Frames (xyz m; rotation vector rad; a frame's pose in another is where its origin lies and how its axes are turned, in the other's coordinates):
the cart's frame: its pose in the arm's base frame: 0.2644 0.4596 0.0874 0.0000 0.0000 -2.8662
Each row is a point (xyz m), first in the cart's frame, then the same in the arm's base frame.
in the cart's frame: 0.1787 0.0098 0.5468
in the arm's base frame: 0.0951 0.4016 0.6342
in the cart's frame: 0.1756 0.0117 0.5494
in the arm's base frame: 0.0986 0.4006 0.6368
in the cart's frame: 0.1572 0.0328 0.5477
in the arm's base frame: 0.1220 0.3853 0.6351
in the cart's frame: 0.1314 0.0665 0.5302
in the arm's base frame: 0.1560 0.3599 0.6176
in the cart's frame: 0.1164 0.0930 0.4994
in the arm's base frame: 0.1777 0.3385 0.5868
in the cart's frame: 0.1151 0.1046 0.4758
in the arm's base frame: 0.1821 0.3276 0.5632
